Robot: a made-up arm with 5 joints. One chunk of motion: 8 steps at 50 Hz.
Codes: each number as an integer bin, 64 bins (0 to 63) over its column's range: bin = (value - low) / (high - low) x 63, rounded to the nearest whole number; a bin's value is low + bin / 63 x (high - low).
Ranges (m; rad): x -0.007..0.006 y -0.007..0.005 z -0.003..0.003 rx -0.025..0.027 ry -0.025..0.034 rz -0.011..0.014
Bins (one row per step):
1: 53 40 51 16 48 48
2: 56 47 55 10 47 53
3: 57 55 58 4 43 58
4: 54 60 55 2 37 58
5: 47 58 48 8 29 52
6: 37 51 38 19 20 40
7: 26 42 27 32 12 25
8: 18 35 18 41 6 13
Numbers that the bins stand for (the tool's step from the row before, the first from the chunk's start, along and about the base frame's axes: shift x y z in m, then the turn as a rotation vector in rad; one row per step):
1: 0.00394 0.00062 0.00186 -0.01179 0.01995 0.00805
2: 0.00456 0.00195 0.00224 -0.01675 0.01902 0.01003
3: 0.00476 0.00348 0.00252 -0.02170 0.01527 0.01202
4: 0.00414 0.00443 0.00224 -0.02335 0.00965 0.01202
5: 0.00270 0.00405 0.00157 -0.01840 0.00216 0.00963
6: 0.00063 0.00271 0.00062 -0.00932 -0.00627 0.00487
7: -0.00163 0.00100 -0.00043 0.00141 -0.01376 -0.00108
8: -0.00329 -0.00033 -0.00129 0.00884 -0.01938 -0.00584

